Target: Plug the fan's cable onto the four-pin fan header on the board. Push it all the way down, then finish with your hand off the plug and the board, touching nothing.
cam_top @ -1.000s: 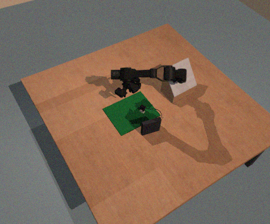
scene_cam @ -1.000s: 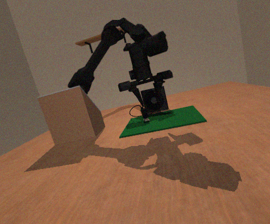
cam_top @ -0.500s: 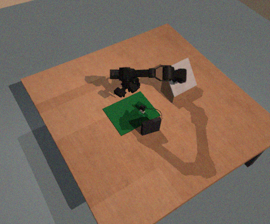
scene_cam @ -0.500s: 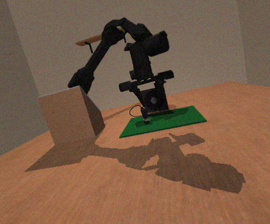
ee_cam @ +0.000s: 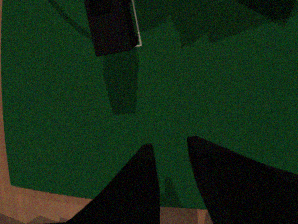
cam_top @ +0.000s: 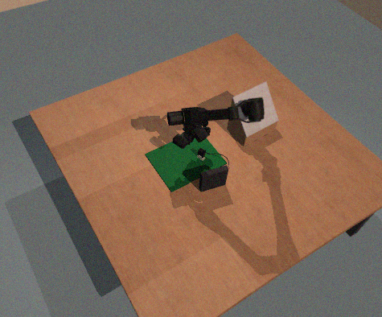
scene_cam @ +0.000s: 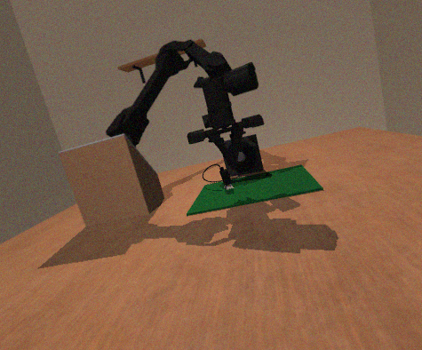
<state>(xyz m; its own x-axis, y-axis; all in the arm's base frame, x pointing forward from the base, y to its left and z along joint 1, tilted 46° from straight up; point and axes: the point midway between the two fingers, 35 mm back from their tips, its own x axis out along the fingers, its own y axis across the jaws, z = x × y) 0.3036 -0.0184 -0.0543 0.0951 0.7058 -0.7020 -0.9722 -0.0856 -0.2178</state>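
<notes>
Right now my gripper tip is 3 cm past the black plug, 5 cm to the right of it and 5 cm above it. The rest, counted from my gripper tip: green board (3 cm ahead, 2 cm to the left, 9 cm below); then dark square fan (3 cm ahead, 19 cm to the left, 2 cm below).
</notes>
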